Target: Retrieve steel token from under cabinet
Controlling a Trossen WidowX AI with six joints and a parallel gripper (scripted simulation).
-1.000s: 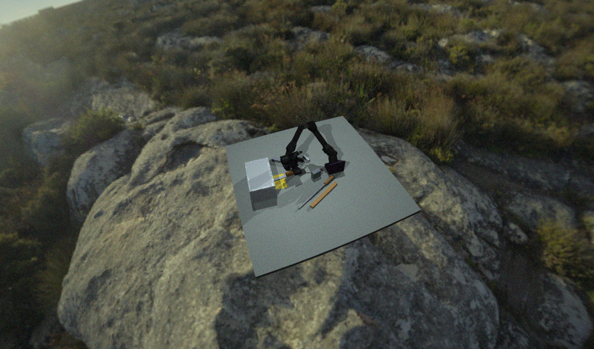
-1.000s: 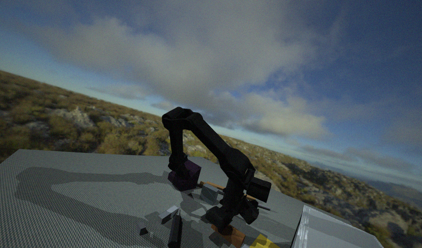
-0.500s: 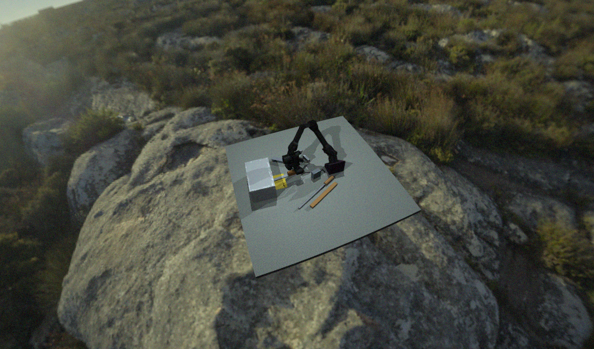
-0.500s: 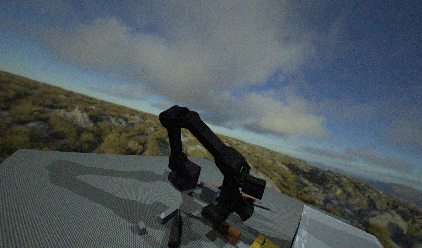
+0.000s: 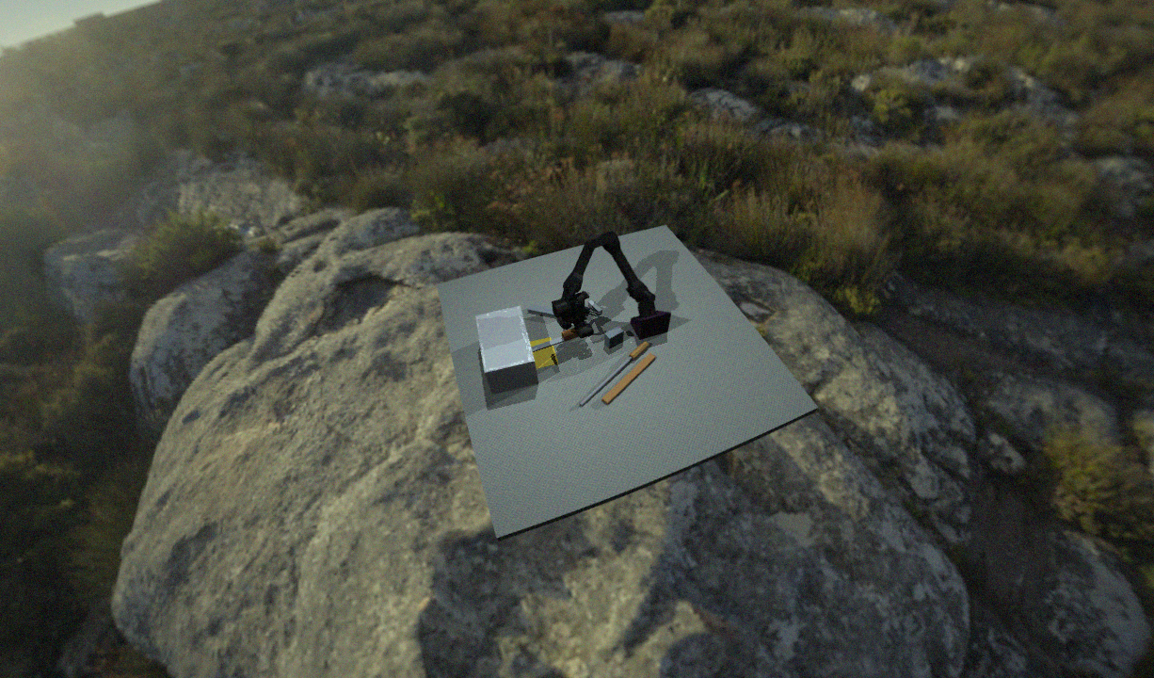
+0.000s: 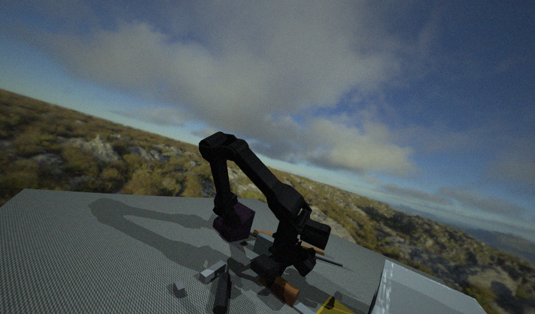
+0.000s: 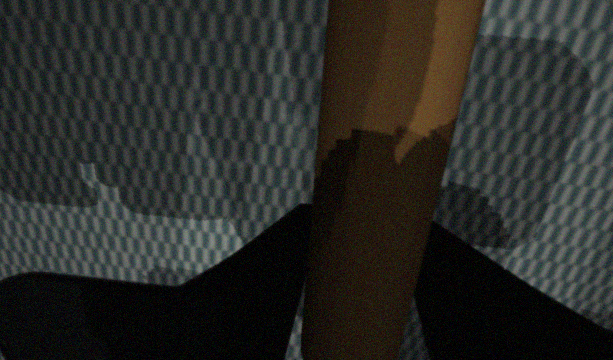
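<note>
My gripper tip is 13 cm past the grey bar and 11 cm to the left of it. The rest, counted from my gripper tip: grey block: 11 cm to the left, 11 cm behind, 3 cm above; small grey cube: 21 cm to the right, 12 cm behind; wooden stick: 30 cm to the left, 9 cm behind.
</note>
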